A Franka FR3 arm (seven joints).
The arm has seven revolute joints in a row. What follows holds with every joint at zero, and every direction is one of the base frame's. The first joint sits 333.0 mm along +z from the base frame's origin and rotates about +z. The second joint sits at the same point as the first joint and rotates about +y. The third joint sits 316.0 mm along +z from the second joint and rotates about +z. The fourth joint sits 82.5 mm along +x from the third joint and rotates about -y. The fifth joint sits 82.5 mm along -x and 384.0 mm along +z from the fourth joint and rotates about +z. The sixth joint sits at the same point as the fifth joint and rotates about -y. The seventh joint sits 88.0 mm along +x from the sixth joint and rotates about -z. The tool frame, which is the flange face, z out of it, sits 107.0 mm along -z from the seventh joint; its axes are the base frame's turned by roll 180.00, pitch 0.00 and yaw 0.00 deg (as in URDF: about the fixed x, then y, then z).
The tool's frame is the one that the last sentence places.
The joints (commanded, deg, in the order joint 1, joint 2, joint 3, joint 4, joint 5, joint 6, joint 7), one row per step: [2.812, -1.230, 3.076, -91.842, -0.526, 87.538, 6.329]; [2.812, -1.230, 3.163, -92.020, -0.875, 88.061, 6.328]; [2.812, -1.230, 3.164, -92.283, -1.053, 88.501, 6.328]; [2.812, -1.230, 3.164, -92.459, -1.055, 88.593, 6.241]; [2.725, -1.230, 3.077, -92.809, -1.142, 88.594, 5.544]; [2.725, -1.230, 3.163, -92.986, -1.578, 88.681, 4.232]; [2.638, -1.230, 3.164, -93.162, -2.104, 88.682, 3.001]
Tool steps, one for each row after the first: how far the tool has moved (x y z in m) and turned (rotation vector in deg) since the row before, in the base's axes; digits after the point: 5 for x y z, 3 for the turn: [0.00089, 0.00026, -0.00069, -0.313, -0.379, 0.099]; [0.00072, -0.00025, -0.00151, -0.158, -0.194, 0.011]; [0.00007, 0.00000, -0.00131, -0.007, 0.085, 0.089]; [-0.00005, -0.00185, -0.00286, -0.088, 0.356, 0.524]; [0.00005, 0.00000, -0.00130, -0.379, 0.085, 1.410]; [0.00006, -0.00182, -0.00140, -0.477, 0.168, 1.159]
